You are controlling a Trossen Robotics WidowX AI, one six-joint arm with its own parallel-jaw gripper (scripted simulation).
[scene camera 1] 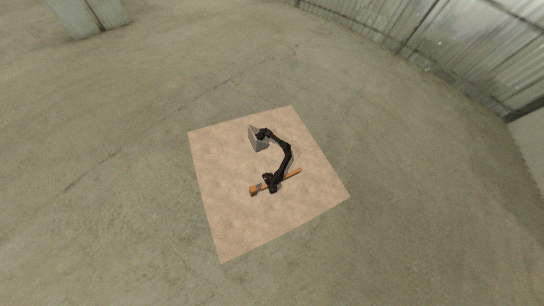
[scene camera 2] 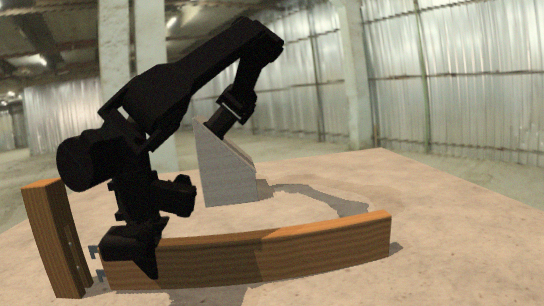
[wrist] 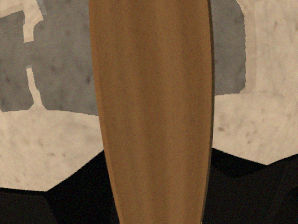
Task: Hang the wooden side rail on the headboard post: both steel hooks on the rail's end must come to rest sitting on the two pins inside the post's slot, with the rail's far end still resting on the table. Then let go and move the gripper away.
Labels:
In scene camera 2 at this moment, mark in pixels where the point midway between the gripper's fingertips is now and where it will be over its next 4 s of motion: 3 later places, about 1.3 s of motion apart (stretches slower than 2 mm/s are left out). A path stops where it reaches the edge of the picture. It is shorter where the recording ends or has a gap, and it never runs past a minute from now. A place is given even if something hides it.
My gripper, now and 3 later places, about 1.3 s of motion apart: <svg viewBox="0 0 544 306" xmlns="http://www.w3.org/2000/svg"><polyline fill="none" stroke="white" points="156,273 155,269 154,265 153,262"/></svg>

